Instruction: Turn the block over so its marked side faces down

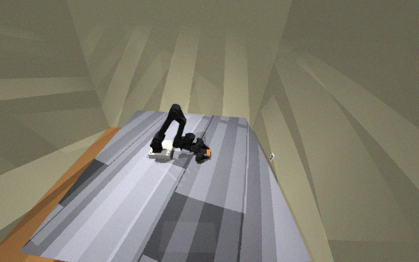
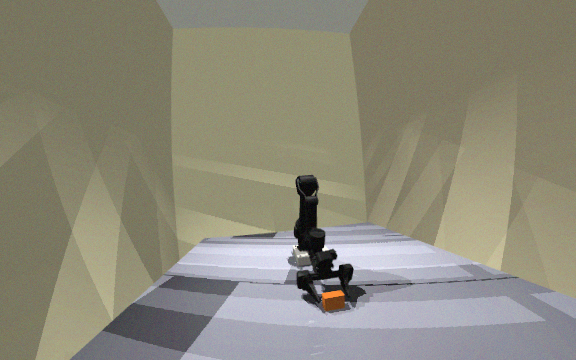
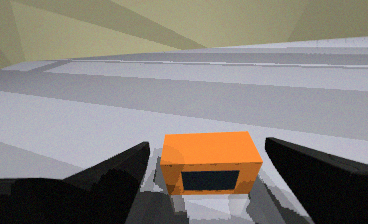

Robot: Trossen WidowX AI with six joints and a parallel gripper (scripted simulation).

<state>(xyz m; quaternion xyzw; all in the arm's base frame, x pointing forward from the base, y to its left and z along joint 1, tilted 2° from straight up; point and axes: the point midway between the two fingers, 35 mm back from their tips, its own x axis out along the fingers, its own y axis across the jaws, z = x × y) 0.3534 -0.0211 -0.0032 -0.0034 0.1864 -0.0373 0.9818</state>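
Right now the block is 20 mm behind my gripper tip and 10 mm below it.
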